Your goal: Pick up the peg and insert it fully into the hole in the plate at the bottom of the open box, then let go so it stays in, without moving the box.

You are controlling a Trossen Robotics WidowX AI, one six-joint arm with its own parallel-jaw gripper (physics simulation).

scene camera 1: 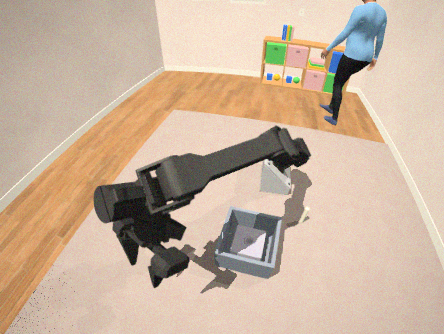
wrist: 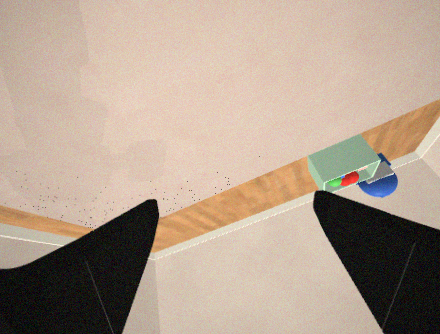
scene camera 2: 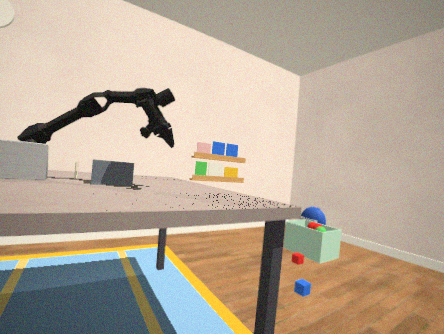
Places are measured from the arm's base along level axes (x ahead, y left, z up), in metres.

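Pixels of known places: gripper, fingertip midpoint: (scene camera 1: 143, 275) (wrist: 236, 203) (scene camera 2: 173, 146); arm's base, origin of the base link: (scene camera 2: 28, 153).
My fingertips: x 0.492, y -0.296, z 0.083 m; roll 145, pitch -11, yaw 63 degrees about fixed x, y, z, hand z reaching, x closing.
Ahead of a thing's pixels: the offset from my fingertips to its top centre. "pt": to the spot under its first point.
A thin cream peg {dz -0.102, dx -0.310, dy +0.395 m} (scene camera 1: 304, 215) (scene camera 2: 76, 170) stands upright on the table, beside the box and apart from it. The open blue-grey box {dz -0.084, dx -0.186, dy +0.215 m} (scene camera 1: 245, 264) (scene camera 2: 112, 172) stands on the table. A pale plate {dz -0.121, dx -0.186, dy +0.215 m} (scene camera 1: 257, 246) lies at its bottom, partly in shadow, with a dark hole {pt dz -0.137, dx -0.193, dy +0.215 m} (scene camera 1: 248, 240) near its middle. My gripper (scene camera 1: 144, 275) (scene camera 2: 171, 143) (wrist: 236, 203) is open and empty, raised well above the table. In scene camera 1 it appears left of the box. The peg and the box do not show in the wrist view.
The arm (scene camera 1: 235, 157) (scene camera 2: 67, 120) reaches past the box at a height from its grey mount (scene camera 1: 274, 182) (scene camera 2: 22, 161). The table edge (scene camera 2: 150, 220) shows in scene camera 2. A green toy bin (scene camera 2: 327, 245) (wrist: 345, 154) stands on the floor beyond. A person (scene camera 1: 364, 35) is by a shelf unit.
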